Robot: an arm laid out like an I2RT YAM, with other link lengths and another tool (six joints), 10 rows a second.
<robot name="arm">
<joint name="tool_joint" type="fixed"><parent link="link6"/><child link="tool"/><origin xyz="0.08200 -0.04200 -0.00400" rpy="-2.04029 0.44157 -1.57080"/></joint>
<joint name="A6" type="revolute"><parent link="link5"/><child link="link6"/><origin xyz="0.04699 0.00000 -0.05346"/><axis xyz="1 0 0"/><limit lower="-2.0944" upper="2.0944"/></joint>
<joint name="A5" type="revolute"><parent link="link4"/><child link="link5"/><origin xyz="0.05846 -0.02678 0.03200"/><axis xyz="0 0 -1"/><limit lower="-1.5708" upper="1.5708"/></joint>
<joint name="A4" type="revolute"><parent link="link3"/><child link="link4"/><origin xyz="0.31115 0.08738 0.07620"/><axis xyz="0 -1 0"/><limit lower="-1.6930" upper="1.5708"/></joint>
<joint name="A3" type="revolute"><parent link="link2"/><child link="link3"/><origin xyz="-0.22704 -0.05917 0.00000"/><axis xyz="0 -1 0"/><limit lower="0.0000" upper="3.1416"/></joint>
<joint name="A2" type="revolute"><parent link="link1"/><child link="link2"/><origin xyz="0.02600 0.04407 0.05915"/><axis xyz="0 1 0"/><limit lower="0.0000" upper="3.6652"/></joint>
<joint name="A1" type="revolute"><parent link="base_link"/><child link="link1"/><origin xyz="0.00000 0.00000 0.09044"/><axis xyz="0 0 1"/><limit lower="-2.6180" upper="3.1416"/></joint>
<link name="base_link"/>
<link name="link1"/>
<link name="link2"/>
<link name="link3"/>
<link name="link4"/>
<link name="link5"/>
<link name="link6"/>
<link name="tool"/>
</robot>
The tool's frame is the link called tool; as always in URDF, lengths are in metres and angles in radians.
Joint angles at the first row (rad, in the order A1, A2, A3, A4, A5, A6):
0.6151, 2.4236, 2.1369, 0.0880, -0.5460, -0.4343
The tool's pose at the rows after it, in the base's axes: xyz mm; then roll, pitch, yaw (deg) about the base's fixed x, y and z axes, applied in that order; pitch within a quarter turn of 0, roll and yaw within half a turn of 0:
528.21, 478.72, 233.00, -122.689, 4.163, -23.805
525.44, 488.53, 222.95, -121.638, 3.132, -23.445
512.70, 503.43, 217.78, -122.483, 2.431, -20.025
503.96, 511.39, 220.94, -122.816, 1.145, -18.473
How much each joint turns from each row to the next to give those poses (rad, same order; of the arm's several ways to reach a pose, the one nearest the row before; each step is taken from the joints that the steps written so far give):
0.0138, 0.0352, -0.0124, 0.1293, 0.0152, 0.0064
0.0153, 0.0338, 0.0078, 0.0478, 0.0108, -0.0062
0.0199, 0.0169, 0.0183, -0.0210, -0.0383, -0.0259
0.0139, -0.0029, 0.0061, -0.0169, -0.0107, -0.0278

